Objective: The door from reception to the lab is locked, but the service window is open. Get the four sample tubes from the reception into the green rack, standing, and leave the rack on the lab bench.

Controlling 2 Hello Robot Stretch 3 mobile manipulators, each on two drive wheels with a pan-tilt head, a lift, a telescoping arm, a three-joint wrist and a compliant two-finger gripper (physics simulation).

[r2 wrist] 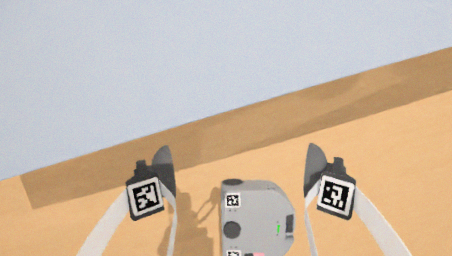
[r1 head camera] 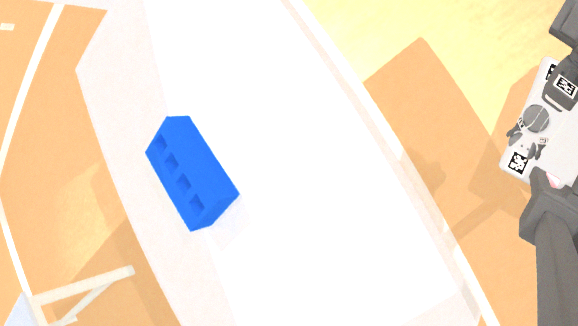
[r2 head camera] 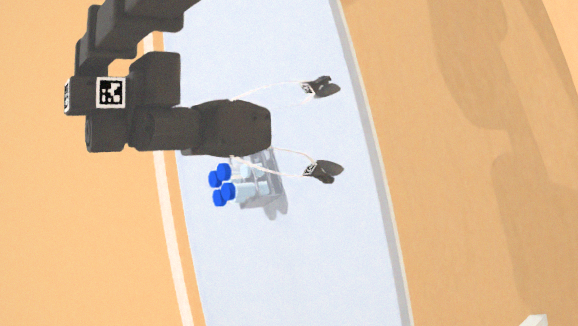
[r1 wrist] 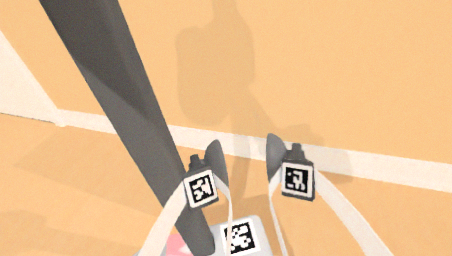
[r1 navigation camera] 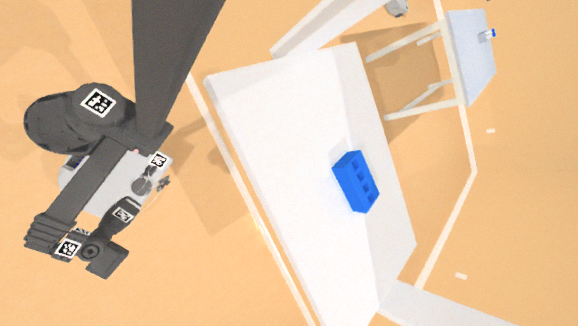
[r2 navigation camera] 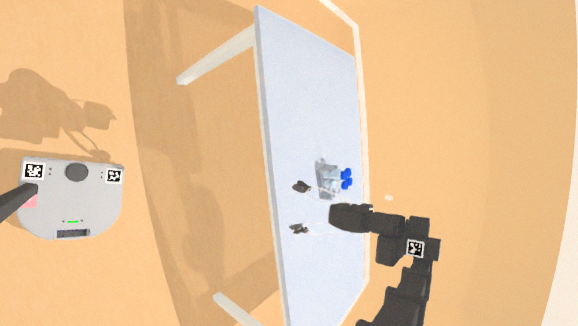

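Observation:
Several sample tubes with blue caps (r2 head camera: 228, 191) (r2 navigation camera: 346, 175) stand in a clear grey holder (r2 head camera: 257, 202) on a pale blue table (r2 head camera: 300, 270) (r2 navigation camera: 310, 100). The r2 gripper (r2 head camera: 330, 130) (r2 navigation camera: 300, 207) (r2 wrist: 239, 165) is open and empty above this table, beside the holder and nearer the table edge. The r1 gripper (r1 head camera: 523, 141) (r1 navigation camera: 163, 183) (r1 wrist: 245, 156) is open, its fingers a small gap apart with nothing between them, above r1's own base. The green rack does not show in these views, and I cannot tell which surface is the lab bench.
A blue block with square holes (r1 head camera: 210, 175) (r1 navigation camera: 349, 185) sits on a long white surface (r1 head camera: 300, 175) (r1 navigation camera: 280, 125), beside r1. The pale blue table (r1 navigation camera: 472, 60) stands beyond it, with white legs (r1 navigation camera: 420, 107). White bands (r1 navigation camera: 340, 25) meet the white surface at both ends.

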